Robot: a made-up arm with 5 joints. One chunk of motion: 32 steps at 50 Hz.
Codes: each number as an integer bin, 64 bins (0 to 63) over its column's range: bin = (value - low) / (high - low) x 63, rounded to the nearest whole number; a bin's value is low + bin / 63 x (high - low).
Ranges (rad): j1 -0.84..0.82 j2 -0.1..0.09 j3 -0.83..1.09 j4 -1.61..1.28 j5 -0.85..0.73
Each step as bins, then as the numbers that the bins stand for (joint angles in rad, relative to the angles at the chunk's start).
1 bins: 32 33 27 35 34
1 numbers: 0.0032 -0.0005 -0.0071 -0.0044 0.0027
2 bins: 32 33 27 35 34
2 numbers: 0.0032 -0.0005 -0.0071 -0.0044 0.0027
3 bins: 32 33 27 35 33
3 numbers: 0.0032 -0.0005 -0.0071 -0.0044 -0.0224
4 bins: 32 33 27 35 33
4 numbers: 0.0032 -0.0005 -0.0071 -0.0044 -0.0224
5 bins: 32 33 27 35 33
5 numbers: 0.0032 -0.0005 -0.0071 -0.0044 -0.0224
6 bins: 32 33 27 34 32
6 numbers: 0.0032 -0.0005 -0.0071 -0.0503 -0.0475
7 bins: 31 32 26 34 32
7 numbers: -0.0232 -0.0035 -0.0376 -0.0503 -0.0475
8 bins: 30 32 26 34 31
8 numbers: -0.0495 -0.0035 -0.0376 -0.0503 -0.0725
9 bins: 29 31 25 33 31
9 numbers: -0.0759 -0.0065 -0.0681 -0.0962 -0.0725
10 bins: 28 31 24 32 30
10 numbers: -0.1022 -0.0065 -0.0986 -0.1421 -0.0976
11 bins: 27 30 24 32 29
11 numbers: -0.1286 -0.0095 -0.0986 -0.1421 -0.1227
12 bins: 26 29 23 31 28
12 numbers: -0.1549 -0.0125 -0.1290 -0.1879 -0.1478
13 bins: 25 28 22 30 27
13 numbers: -0.1813 -0.0156 -0.1595 -0.2338 -0.1729
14 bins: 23 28 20 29 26
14 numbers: -0.2340 -0.0156 -0.2205 -0.2797 -0.1979
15 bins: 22 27 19 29 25
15 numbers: -0.2603 -0.0186 -0.2510 -0.2797 -0.2230
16 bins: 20 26 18 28 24
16 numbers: -0.3130 -0.0216 -0.2814 -0.3256 -0.2481
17 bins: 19 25 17 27 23
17 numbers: -0.3394 -0.0246 -0.3119 -0.3714 -0.2732
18 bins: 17 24 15 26 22
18 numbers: -0.3921 -0.0276 -0.3729 -0.4173 -0.2983
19 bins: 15 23 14 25 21
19 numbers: -0.4448 -0.0306 -0.4033 -0.4632 -0.3233
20 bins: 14 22 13 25 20
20 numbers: -0.4711 -0.0337 -0.4338 -0.4632 -0.3484
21 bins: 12 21 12 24 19
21 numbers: -0.5238 -0.0367 -0.4643 -0.5090 -0.3735
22 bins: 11 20 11 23 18
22 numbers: -0.5502 -0.0397 -0.4948 -0.5549 -0.3986
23 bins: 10 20 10 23 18
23 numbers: -0.5765 -0.0397 -0.5252 -0.5549 -0.3986
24 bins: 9 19 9 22 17
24 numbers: -0.6029 -0.0427 -0.5557 -0.6008 -0.4237
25 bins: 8 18 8 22 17
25 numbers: -0.6292 -0.0457 -0.5862 -0.6008 -0.4237
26 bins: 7 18 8 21 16
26 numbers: -0.6556 -0.0457 -0.5862 -0.6467 -0.4487
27 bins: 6 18 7 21 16
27 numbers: -0.6819 -0.0457 -0.6167 -0.6467 -0.4487
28 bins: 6 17 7 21 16
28 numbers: -0.6819 -0.0487 -0.6167 -0.6467 -0.4487
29 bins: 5 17 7 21 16
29 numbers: -0.7083 -0.0487 -0.6167 -0.6467 -0.4487
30 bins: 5 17 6 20 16
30 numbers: -0.7083 -0.0487 -0.6471 -0.6925 -0.4487
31 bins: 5 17 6 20 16
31 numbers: -0.7083 -0.0487 -0.6471 -0.6925 -0.4487
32 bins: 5 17 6 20 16
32 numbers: -0.7083 -0.0487 -0.6471 -0.6925 -0.4487
